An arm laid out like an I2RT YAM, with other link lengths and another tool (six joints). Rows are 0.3 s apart.
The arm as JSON. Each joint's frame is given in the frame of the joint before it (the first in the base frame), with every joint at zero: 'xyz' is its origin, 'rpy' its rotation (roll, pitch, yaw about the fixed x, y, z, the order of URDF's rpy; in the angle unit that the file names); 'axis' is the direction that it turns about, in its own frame. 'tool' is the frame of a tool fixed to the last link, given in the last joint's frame.
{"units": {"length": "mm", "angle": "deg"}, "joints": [
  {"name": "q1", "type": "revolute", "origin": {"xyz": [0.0, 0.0, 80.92], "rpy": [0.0, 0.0, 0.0]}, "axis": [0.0, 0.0, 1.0]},
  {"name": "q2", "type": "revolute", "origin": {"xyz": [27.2, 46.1, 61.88], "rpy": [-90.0, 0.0, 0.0]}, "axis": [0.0, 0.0, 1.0]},
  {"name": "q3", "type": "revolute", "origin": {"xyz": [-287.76, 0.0, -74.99], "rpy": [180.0, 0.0, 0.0]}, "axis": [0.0, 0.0, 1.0]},
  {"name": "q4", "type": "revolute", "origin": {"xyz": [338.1, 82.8, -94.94], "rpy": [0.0, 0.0, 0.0]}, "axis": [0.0, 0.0, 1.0]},
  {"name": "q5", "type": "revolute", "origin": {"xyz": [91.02, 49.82, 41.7], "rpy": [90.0, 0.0, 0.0]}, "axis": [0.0, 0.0, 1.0]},
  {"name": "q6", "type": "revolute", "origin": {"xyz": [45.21, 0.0, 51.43], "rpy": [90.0, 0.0, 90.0]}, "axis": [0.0, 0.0, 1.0]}
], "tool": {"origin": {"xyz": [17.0, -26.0, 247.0], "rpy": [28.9, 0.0, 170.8]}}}
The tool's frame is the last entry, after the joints.
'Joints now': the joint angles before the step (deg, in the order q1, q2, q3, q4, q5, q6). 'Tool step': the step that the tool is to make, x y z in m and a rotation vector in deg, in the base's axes. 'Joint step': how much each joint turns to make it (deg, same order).
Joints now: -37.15, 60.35, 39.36, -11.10, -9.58, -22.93
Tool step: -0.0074, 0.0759, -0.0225, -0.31, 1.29, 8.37
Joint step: 4.49, -9.18, -7.49, -3.13, -2.72, -2.99
